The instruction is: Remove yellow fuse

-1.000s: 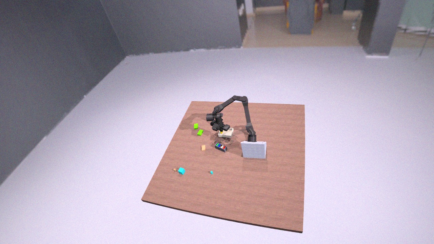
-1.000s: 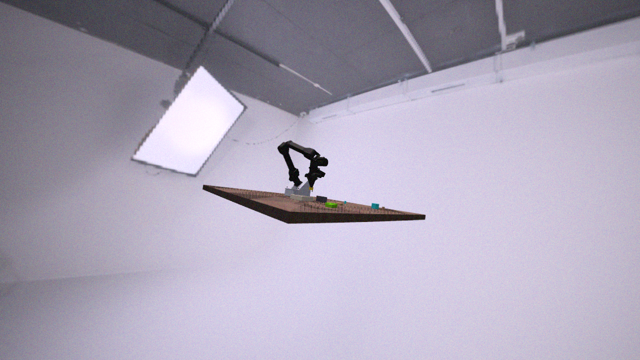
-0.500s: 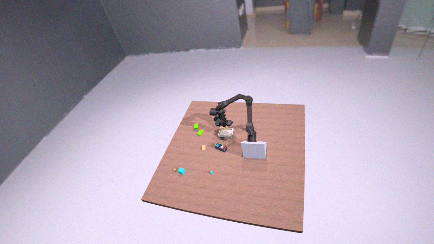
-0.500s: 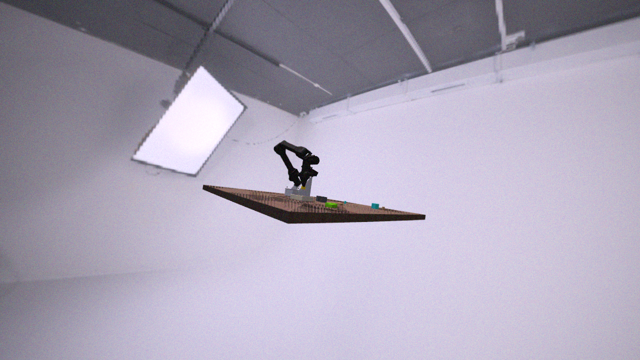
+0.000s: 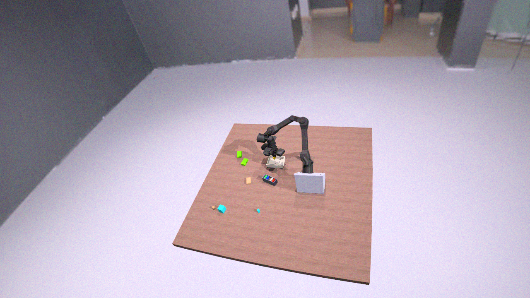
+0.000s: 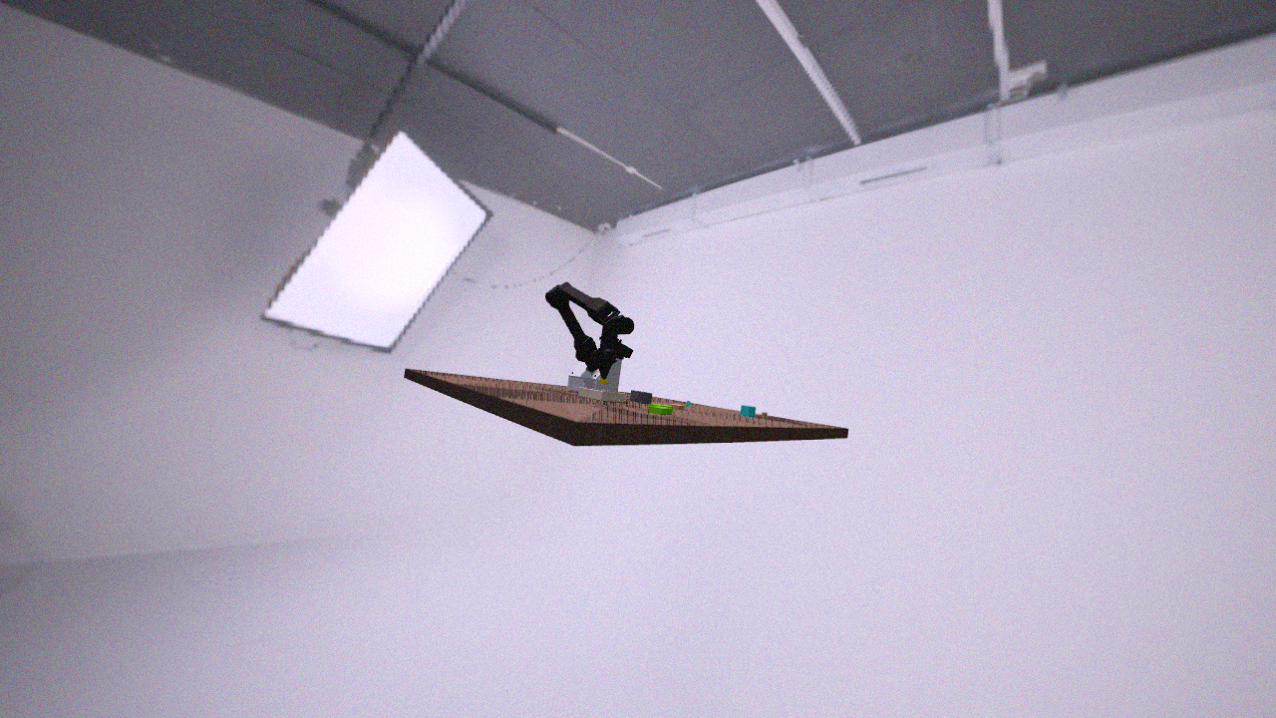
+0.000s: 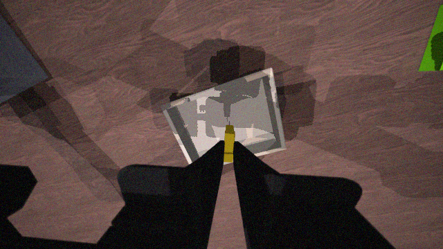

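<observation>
The yellow fuse is 1 cm below my gripper tip. The rest, counted from my gripper tip: blue fuse 1 cm behind, 19 cm to the left, 4 cm below; then white tray 7 cm below; then green fuse 1 cm ahead, 18 cm to the left, 4 cm below.
</observation>
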